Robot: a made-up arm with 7 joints. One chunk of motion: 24 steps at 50 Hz.
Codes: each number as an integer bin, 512 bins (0 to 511) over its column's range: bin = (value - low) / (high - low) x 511, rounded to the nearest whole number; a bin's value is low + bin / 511 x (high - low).
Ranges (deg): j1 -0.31..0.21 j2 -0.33..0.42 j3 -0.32..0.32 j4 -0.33..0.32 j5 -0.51..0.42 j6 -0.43..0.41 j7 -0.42..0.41
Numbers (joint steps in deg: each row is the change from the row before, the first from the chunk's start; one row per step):
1: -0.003 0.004 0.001 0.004 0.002 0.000 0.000
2: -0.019 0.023 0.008 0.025 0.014 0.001 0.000
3: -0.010 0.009 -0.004 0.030 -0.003 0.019 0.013
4: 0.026 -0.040 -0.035 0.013 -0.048 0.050 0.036
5: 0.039 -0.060 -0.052 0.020 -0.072 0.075 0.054
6: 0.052 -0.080 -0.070 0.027 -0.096 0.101 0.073
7: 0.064 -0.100 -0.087 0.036 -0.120 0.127 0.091
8: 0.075 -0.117 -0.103 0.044 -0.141 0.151 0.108
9: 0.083 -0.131 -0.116 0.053 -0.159 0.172 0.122
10: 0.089 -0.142 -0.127 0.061 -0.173 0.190 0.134
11: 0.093 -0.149 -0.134 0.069 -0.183 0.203 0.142
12: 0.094 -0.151 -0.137 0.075 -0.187 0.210 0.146
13: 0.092 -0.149 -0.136 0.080 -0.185 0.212 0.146
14: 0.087 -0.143 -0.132 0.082 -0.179 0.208 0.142
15: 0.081 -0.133 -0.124 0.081 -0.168 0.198 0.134
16: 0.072 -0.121 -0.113 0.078 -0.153 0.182 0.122
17: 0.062 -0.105 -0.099 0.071 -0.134 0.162 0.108
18: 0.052 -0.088 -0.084 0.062 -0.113 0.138 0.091
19: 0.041 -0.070 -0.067 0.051 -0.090 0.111 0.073
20: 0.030 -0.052 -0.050 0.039 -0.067 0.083 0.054
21: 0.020 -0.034 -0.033 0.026 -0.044 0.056 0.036
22: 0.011 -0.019 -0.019 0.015 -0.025 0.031 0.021
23: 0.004 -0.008 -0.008 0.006 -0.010 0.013 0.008
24: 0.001 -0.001 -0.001 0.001 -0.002 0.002 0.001
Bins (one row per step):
1: 302 228 256 263 281 262 259
2: 286 241 262 279 288 262 259
3: 295 231 252 283 279 273 267
4: 330 198 228 270 254 292 281
5: 343 184 214 275 241 307 292
6: 356 170 200 281 227 323 304
7: 368 157 186 288 214 339 315
8: 378 145 173 294 203 353 325
9: 386 136 163 301 193 366 334
10: 392 128 154 307 185 377 341
11: 396 123 149 314 180 385 346
12: 397 122 146 318 177 389 348
13: 395 123 147 322 179 391 348
14: 390 127 150 324 182 388 346
15: 384 134 156 323 188 382 341
16: 375 142 165 321 196 372 334
17: 366 153 176 315 207 360 325
18: 356 165 188 308 218 346 315
19: 345 177 202 300 231 329 304
20: 334 189 216 290 243 312 292
21: 324 202 229 280 256 296 281
22: 315 212 240 271 266 280 272
23: 309 219 249 264 275 269 264
24: 306 224 255 260 279 263 259

